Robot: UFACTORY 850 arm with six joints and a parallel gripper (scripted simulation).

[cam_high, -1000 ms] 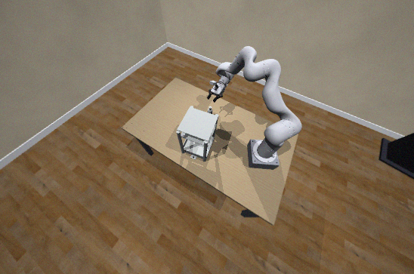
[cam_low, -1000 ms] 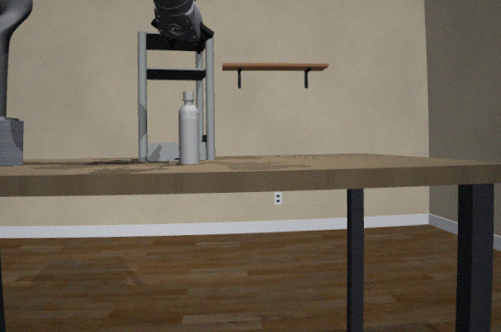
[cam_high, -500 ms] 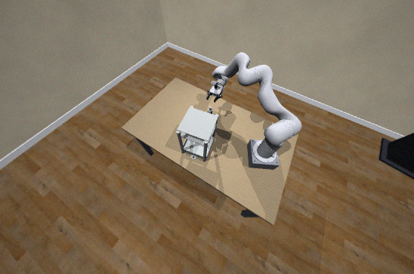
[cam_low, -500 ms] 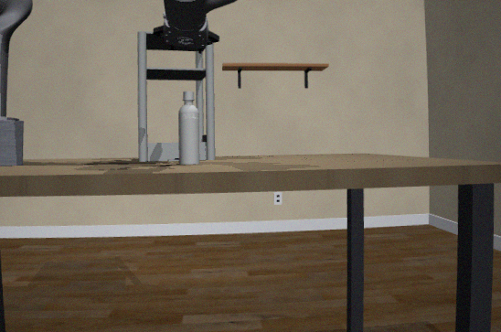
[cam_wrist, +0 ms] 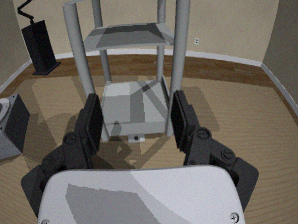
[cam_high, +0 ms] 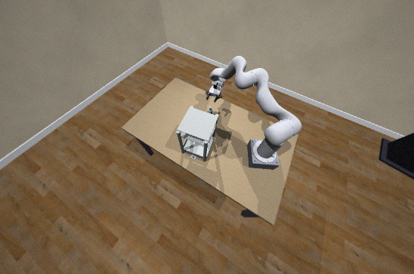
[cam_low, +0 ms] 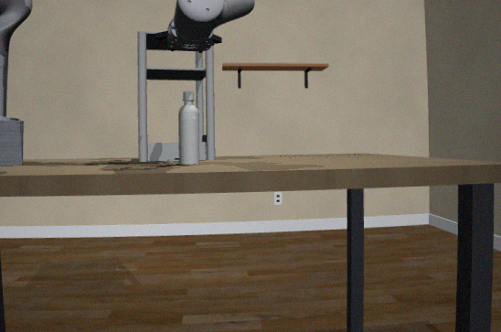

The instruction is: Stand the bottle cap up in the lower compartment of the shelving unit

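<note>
Now: hand 180 mm above the white bottle. Also, from my hand: shelving unit 300 mm to the left, 110 mm below, 110 mm behind.
</note>
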